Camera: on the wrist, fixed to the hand. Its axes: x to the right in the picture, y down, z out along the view.
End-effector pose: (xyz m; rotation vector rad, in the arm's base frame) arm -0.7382 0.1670 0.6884 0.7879 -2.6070 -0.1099
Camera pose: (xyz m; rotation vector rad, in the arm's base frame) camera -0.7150 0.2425 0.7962 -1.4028 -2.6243 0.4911
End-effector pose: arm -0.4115 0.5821 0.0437 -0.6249 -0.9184 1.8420
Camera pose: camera -0.3586 0.5812 -0.0790 0.9368 0.1783 -2.5044
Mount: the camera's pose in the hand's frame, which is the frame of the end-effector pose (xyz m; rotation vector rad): -0.0195 0.0718 -0.1110 0.1628 -0.2079 1.6026
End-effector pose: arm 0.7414 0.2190 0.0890 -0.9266 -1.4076 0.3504
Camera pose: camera 0.8635 0.2118 0.0351 -1.7513 -0.4850 1.7328
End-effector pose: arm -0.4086 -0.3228 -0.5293 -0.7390 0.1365 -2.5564
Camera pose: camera -0.4228 -0.3809 -0.6488 -0.4610 0.2891 -0.9480
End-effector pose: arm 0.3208 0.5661 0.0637 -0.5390 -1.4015 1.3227
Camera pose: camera 0.4017 0.6148 -0.0309 1.4700 0.7631 -2.5144
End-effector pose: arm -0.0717 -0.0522 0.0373 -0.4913 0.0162 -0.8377
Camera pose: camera -0.0566 -0.0434 -0.0952 -0.2675 0.1297 0.7776
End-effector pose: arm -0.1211 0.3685 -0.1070 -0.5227 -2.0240 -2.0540
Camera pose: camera -0.0866 0.2537 -0.0479 -1.6081 -0.9731 -0.8094
